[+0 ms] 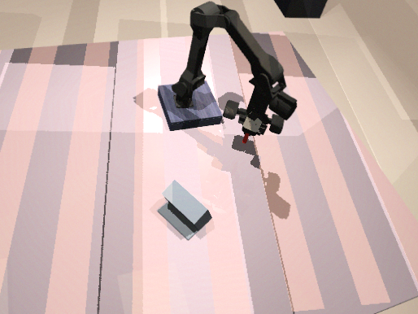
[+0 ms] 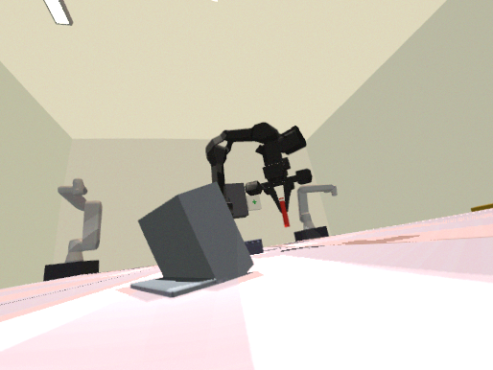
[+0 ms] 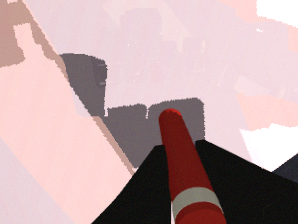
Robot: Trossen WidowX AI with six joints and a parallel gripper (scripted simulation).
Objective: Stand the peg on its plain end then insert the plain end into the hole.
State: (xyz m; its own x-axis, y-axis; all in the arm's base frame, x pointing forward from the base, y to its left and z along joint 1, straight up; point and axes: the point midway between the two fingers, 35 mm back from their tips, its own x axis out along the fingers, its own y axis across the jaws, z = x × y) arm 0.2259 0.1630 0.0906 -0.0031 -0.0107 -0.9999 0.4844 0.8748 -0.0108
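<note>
My gripper tip is now 240 mm to the left of the sloped panel, 200 mm short of it and 50 mm above it. From my gripper tip the other things lie so: thin flat foot: 260 mm to the right, 220 mm ahead, 100 mm below; then red peg: 20 mm above.
</note>
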